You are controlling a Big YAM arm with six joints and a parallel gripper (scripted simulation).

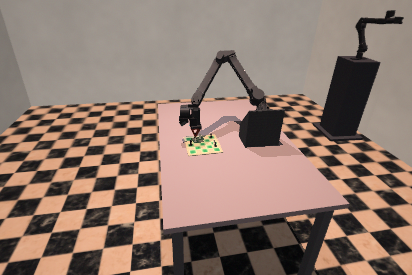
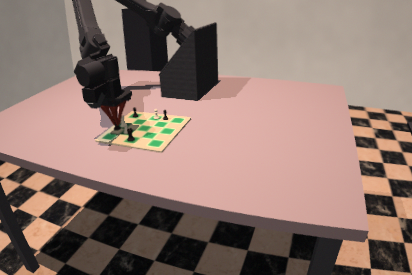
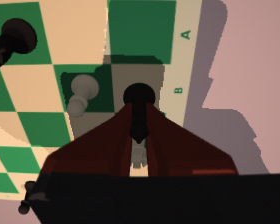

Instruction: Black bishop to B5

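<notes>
The white chess piece lies 3 cm behind my hand and 1 cm below it. Also, from my hand: chessboard 4 cm behind, 7 cm to the left, 3 cm below.
</notes>
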